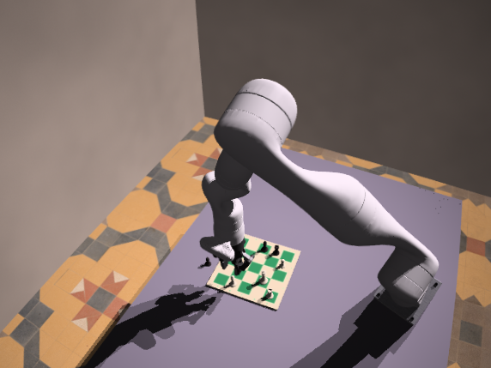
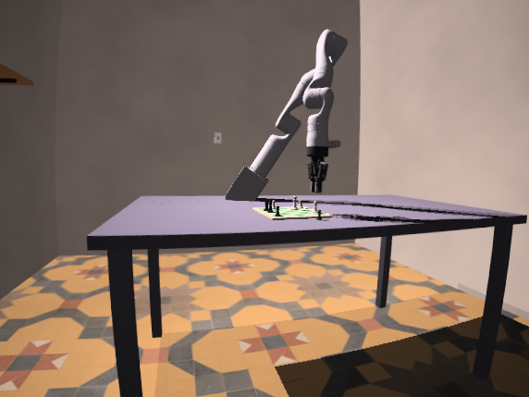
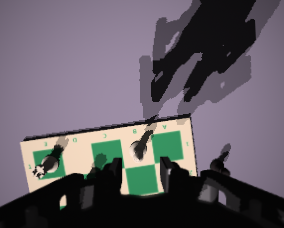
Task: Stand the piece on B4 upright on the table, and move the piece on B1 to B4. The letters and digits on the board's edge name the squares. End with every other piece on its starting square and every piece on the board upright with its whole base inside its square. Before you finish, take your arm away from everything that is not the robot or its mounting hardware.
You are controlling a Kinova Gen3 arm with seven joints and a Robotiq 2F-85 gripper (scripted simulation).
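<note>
The white piece lies 70 mm below my hand. From my hand the other things lie so: chessboard (90 mm to the right, 90 mm below, 20 mm behind).
</note>
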